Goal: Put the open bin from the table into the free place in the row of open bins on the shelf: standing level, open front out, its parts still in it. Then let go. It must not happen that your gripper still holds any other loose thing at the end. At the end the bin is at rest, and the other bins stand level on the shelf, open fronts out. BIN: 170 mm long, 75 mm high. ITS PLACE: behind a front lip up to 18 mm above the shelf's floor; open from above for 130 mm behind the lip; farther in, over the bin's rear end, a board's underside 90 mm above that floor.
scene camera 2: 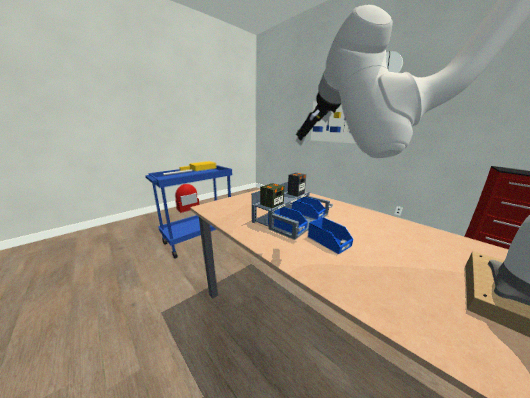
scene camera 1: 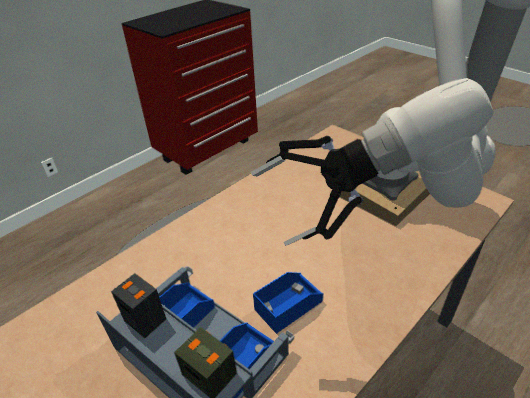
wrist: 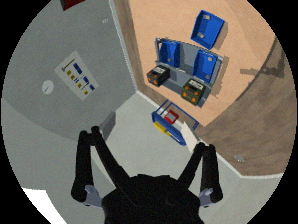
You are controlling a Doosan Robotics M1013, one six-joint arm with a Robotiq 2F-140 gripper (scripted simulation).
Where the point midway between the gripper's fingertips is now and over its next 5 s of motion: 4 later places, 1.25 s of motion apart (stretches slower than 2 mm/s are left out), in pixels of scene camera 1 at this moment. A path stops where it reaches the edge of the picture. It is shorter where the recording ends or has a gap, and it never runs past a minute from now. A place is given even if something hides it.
My gripper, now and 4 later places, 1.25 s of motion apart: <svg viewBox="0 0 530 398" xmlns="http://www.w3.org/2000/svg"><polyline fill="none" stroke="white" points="269,208 325,172 354,161 360,161 338,216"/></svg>
